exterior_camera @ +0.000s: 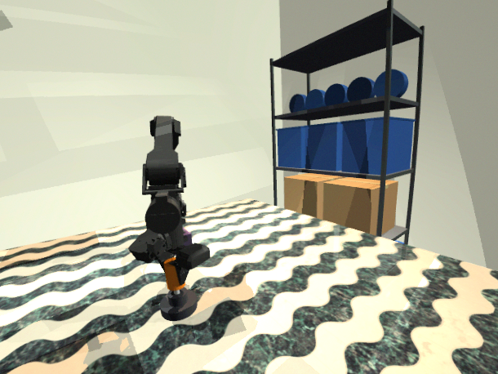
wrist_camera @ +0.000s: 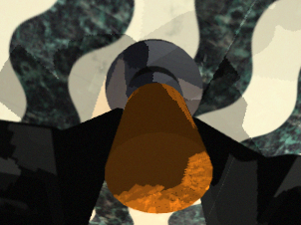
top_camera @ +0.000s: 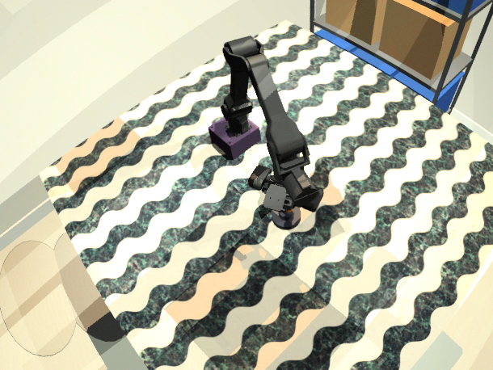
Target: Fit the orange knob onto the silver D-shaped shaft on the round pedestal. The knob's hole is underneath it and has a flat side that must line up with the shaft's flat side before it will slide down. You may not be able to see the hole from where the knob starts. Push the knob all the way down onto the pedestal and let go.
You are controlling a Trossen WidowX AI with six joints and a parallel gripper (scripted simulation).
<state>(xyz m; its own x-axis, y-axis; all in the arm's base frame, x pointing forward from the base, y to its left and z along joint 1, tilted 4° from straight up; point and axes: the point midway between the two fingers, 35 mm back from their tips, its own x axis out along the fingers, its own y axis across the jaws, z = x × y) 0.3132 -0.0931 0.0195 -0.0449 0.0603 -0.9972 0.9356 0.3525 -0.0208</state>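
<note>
Now: the orange knob 3 cm above my gripper tip. Round my gripper tip: round grey pedestal 4 cm below.
</note>
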